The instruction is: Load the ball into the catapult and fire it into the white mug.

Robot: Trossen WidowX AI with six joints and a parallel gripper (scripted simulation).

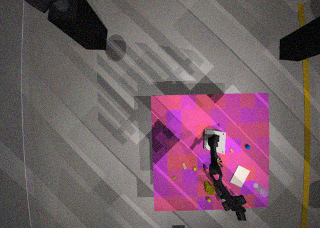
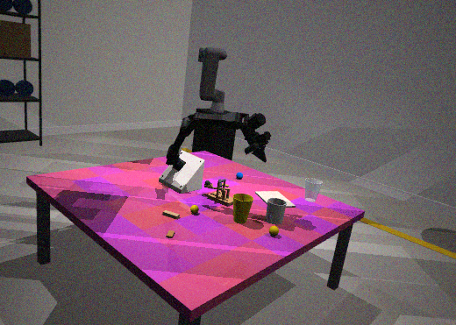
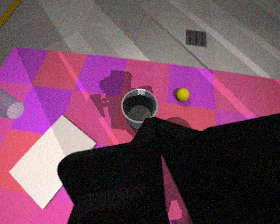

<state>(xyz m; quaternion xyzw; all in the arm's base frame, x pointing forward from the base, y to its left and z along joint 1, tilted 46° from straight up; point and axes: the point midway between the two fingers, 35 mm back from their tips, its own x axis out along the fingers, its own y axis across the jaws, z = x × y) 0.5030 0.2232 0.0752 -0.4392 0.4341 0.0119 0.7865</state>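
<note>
My gripper tip is now 33 cm past the black ball, 6 cm to the left of it and 21 cm above it. The rest, counted from my gripper tip: yellow cup 1 cm ahead, 13 cm to the right, 24 cm below; white mug 8 cm ahead, 3 cm to the left, 25 cm below; wooden catapult 26 cm behind, 3 cm to the right, 22 cm below.
</note>
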